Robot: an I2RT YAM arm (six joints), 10 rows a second.
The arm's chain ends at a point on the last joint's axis. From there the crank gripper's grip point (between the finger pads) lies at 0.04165 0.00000 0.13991 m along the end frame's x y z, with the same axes.
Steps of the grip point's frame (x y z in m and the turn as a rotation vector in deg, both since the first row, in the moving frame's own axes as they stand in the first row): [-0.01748 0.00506 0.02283 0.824 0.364 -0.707]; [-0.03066 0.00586 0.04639 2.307 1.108 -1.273]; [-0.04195 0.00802 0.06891 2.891 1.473 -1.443]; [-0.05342 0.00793 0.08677 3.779 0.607 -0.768]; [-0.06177 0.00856 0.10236 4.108 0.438 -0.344]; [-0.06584 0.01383 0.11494 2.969 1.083 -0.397]
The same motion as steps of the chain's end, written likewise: [-0.01835 0.00759 0.02312 0.824 0.364 -0.707]; [-0.03328 0.01243 0.04735 2.307 1.108 -1.273]; [-0.04543 0.01614 0.07023 2.891 1.473 -1.443]; [-0.05483 0.01770 0.08754 3.779 0.607 -0.768]; [-0.06281 0.01882 0.10305 4.108 0.438 -0.344]; [-0.06845 0.02135 0.11595 2.969 1.083 -0.397]
